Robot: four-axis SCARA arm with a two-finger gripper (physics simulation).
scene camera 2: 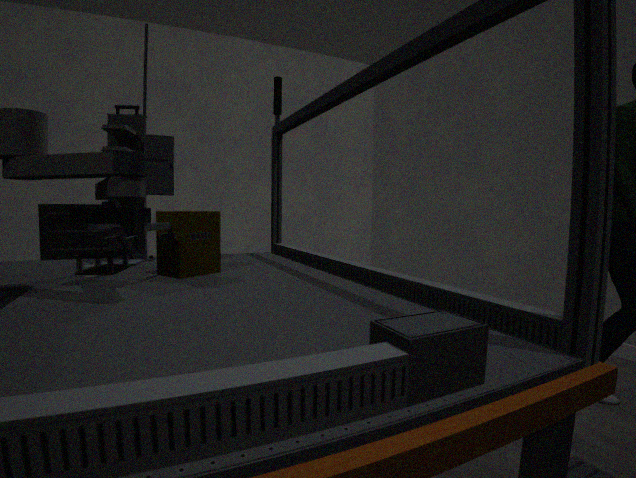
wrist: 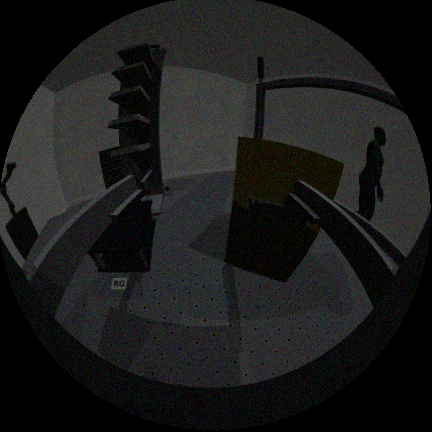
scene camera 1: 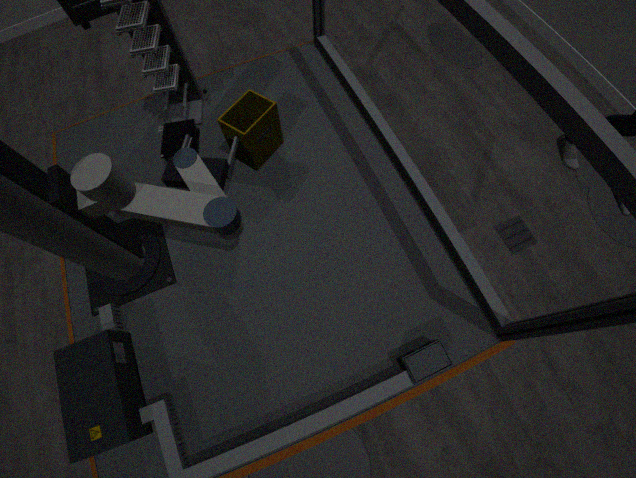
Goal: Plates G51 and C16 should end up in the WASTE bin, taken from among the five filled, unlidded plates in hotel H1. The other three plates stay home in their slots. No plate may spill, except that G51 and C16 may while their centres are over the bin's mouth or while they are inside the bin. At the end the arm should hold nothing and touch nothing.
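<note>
Hotel H1 is a dark tower. White gridded plates sit on its shelves in scene view 1, with another cut off at the top edge. Their labels and the wells' contents cannot be read. The yellow WASTE bin stands right of the hotel, its open mouth up; the inside is dark. My gripper is open and empty, below the bin's rim height. One finger is near the dark stand, the other beside the bin; contact cannot be told.
The dark stand, with an RG label before it, stands between the arm and the hotel. A grey box is at the front corner. A dark cabinet lies lower left. A person stands beyond the frame fence.
</note>
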